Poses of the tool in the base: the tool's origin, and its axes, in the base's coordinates. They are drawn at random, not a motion.
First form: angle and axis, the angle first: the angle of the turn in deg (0 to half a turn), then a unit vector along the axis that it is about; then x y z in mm.
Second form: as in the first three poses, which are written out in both.
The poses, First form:
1: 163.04 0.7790 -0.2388 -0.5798 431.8 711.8 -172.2
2: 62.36 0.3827 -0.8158 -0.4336 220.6 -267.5 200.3
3: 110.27 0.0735 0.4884 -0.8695 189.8 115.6 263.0
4: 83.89 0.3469 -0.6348 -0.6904 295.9 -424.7 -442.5
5: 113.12 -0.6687 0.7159 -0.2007 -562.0 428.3 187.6
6: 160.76 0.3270 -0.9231 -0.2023 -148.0 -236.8 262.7
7: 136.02 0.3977 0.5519 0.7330 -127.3 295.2 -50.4
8: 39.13 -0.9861 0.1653 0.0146 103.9 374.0 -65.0
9: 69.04 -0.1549 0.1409 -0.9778 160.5 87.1 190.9
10: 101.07 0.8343 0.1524 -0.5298 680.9 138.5 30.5
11: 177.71 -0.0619 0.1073 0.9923 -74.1 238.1 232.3
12: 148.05 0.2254 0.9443 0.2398 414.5 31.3 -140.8
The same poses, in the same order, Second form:
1: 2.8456 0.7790 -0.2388 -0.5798 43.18 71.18 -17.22
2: 1.0884 0.3827 -0.8158 -0.4336 22.06 -26.75 20.03
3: 1.9246 0.0735 0.4884 -0.8695 18.98 11.56 26.30
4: 1.4642 0.3469 -0.6348 -0.6904 29.59 -42.47 -44.25
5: 1.9743 -0.6687 0.7159 -0.2007 -56.20 42.83 18.76
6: 2.8058 0.3270 -0.9231 -0.2023 -14.80 -23.68 26.27
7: 2.3740 0.3977 0.5519 0.7330 -12.73 29.52 -5.04
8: 0.6829 -0.9861 0.1653 0.0146 10.39 37.40 -6.50
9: 1.2050 -0.1549 0.1409 -0.9778 16.05 8.71 19.09
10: 1.7640 0.8343 0.1524 -0.5298 68.09 13.85 3.05
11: 3.1016 -0.0619 0.1073 0.9923 -7.41 23.81 23.23
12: 2.5840 0.2254 0.9443 0.2398 41.45 3.13 -14.08
